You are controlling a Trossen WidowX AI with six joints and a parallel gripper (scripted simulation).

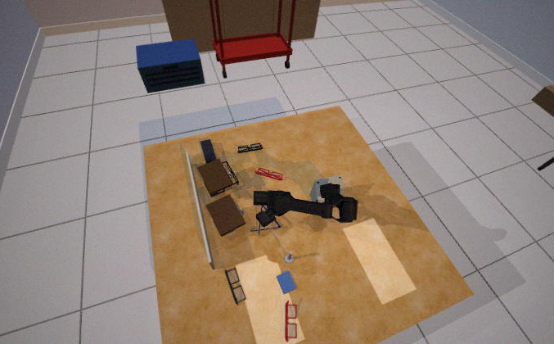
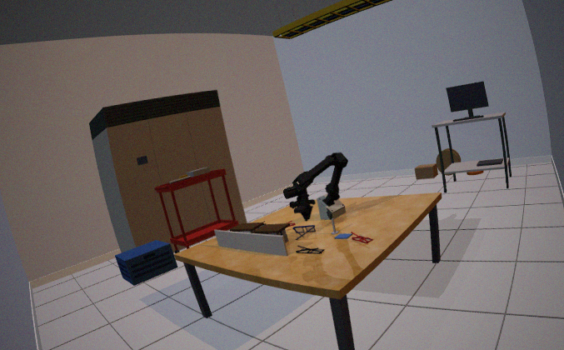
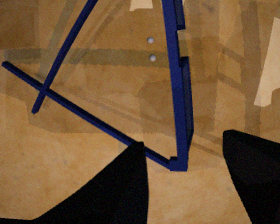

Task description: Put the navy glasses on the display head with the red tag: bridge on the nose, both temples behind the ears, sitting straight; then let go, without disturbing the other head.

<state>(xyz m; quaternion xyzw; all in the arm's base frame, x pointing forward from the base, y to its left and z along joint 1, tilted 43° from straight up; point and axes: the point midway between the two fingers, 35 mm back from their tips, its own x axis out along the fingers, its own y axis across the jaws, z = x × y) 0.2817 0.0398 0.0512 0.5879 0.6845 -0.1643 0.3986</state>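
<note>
The blue square tag is 3 cm ahead of my gripper tip, 27 cm to the left of it and 8 cm below it. From my gripper tip the other things lie so: dark display head (19 cm ahead, 7 cm to the right, 2 cm below).
</note>
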